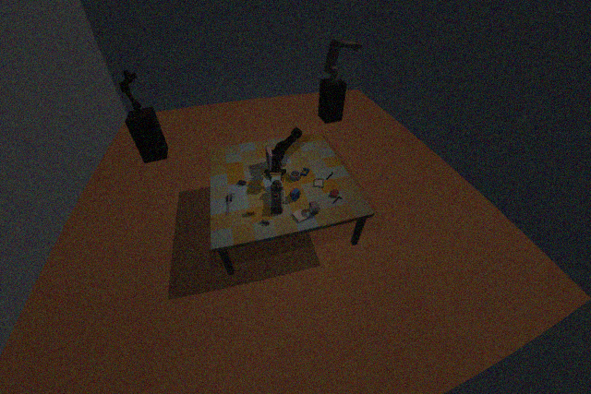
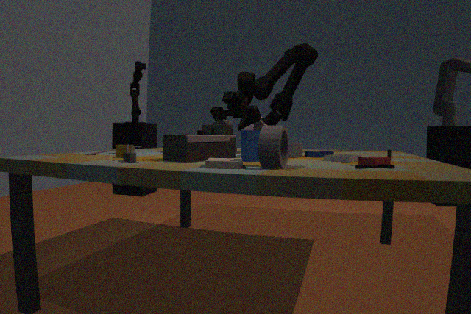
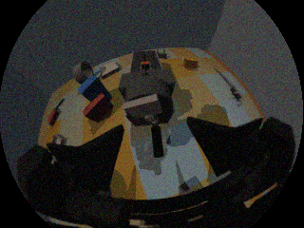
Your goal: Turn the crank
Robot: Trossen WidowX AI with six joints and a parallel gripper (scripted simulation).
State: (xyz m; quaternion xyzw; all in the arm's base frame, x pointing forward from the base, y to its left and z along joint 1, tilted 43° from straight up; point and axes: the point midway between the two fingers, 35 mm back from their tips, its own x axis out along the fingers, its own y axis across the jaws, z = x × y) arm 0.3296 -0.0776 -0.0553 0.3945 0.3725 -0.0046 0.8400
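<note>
Right now my gripper tip is 3 cm above the dark crank handle, 2 cm past it and 1 cm to the right of it. The rest, counted from my gripper tip: blue block: 17 cm ahead, 12 cm to the left, 5 cm below; then red pointer: 15 cm ahead, 4 cm to the right, 1 cm below; then yellow block: 28 cm to the right, 21 cm ahead, 7 cm below.
</note>
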